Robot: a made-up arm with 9 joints. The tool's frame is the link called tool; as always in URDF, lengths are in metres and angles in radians.
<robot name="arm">
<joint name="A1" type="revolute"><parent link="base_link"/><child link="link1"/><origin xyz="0 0 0.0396" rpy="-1.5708 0 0"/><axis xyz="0 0 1"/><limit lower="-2.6" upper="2.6"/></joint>
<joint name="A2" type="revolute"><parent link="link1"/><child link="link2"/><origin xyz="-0.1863 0.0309 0.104" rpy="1.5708 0 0"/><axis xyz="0 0 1"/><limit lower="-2.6" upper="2.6"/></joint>
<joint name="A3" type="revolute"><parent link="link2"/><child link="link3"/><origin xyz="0.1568 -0.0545 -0.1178" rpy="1.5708 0 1.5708"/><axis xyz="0 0 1"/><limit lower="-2.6" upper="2.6"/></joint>
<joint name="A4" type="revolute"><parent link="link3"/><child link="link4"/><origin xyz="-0.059 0.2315 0.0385" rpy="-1.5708 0 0"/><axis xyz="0 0 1"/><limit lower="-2.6" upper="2.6"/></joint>
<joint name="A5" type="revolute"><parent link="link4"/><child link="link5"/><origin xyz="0.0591 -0.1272 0.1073" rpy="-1.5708 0 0"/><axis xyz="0 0 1"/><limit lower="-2.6" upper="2.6"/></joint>
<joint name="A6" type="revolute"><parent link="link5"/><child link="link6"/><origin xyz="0.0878 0.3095 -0.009" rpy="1.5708 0 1.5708"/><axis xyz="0 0 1"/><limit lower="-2.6" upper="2.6"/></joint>
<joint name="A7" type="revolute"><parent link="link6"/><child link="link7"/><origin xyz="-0.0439 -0.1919 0.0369" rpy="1.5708 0 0"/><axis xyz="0 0 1"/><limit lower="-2.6" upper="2.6"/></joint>
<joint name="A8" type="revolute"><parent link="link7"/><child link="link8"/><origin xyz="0.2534 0.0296 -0.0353" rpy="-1.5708 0 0"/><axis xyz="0 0 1"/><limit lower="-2.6" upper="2.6"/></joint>
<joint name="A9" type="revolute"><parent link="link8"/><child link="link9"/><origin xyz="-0.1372 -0.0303 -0.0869" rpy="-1.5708 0 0"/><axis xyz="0 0 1"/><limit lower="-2.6" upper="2.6"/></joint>
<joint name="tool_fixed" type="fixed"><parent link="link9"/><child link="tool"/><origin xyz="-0.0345 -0.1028 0.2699" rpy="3.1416 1.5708 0"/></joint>
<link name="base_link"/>
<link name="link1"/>
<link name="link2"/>
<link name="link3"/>
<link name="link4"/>
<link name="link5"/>
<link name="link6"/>
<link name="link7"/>
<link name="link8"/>
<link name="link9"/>
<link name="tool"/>
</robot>
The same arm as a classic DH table. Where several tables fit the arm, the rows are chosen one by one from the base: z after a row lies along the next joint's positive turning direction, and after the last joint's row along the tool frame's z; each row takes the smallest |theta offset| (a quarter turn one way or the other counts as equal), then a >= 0, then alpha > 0; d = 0 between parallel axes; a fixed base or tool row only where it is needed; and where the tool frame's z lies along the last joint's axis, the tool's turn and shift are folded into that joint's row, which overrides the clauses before.
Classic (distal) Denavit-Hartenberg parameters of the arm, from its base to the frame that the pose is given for. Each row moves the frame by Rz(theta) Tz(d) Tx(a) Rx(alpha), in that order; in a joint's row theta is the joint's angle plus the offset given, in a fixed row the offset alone. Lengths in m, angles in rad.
base (fixed): theta_offset 0  d 0.0396  a 0  alpha -1.5708
A1: theta_offset 0  d 0.104  a -0.1863  alpha 1.5708
A2: theta_offset -1.5708  d -0.1487  a 0.0545  alpha -1.5708
A3: theta_offset 0  d 0.1953  a 0.059  alpha 1.5708
A4: theta_offset 0  d 0.3388  a -0.0591  alpha 1.5708
A5: theta_offset -1.5708  d -0.1362  a 0.3095  alpha 1.5708
A6: theta_offset 0  d 0.1247  a -0.0439  alpha 1.5708
A7: theta_offset 0  d 0.1566  a 0.2534  alpha -1.5708
A8: theta_offset 0  d -0.0573  a -0.1372  alpha -1.5708
A9: theta_offset -1.5708  d 0.2396  a 0.1028  alpha 1.5708
tool (fixed): theta_offset -1.5708  d 0.0345  a 0  alpha 0
Joint limits (rad, base to tool): -2.6..2.6 -2.6..2.6 -2.6..2.6 -2.6..2.6 -2.6..2.6 -2.6..2.6 -2.6..2.6 -2.6..2.6 -2.6..2.6

